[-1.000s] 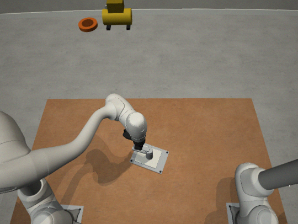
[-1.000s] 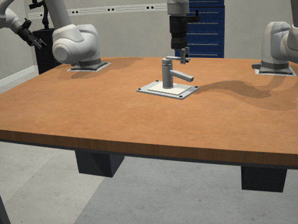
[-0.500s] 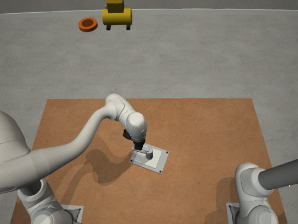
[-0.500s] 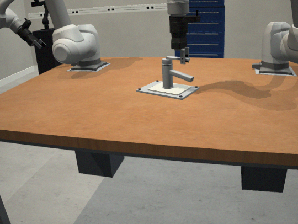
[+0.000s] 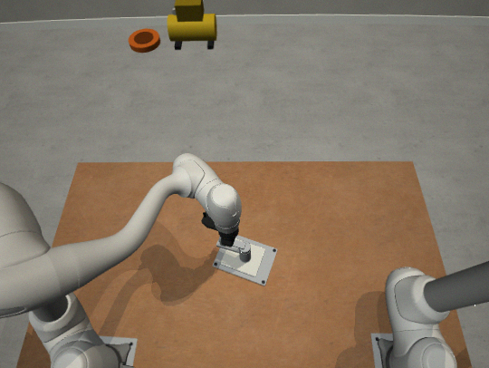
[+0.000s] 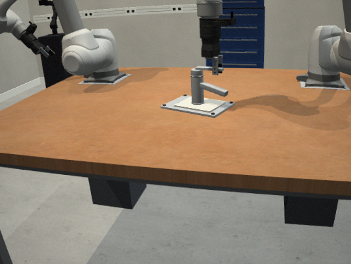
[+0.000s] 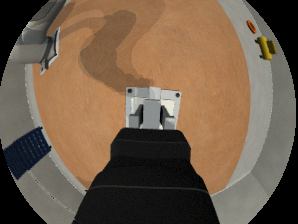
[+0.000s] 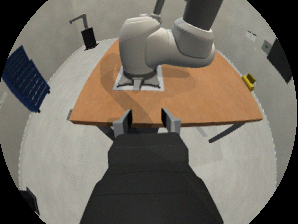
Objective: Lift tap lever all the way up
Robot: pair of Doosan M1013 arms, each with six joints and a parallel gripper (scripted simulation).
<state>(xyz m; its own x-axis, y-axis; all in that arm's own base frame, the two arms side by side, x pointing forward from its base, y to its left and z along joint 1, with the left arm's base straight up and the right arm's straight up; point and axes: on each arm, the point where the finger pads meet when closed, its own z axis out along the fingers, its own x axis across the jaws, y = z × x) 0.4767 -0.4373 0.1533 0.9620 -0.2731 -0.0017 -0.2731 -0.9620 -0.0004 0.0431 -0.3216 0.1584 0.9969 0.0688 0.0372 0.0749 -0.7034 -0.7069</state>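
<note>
Right now my left hand is 10 mm past the flat lever and 30 mm to the left of it. The rest, counted from my left hand: grey tap: 20 mm behind, 60 mm to the right, 40 mm below; then mounting plate: 30 mm behind, 80 mm to the right, 150 mm below.
</note>
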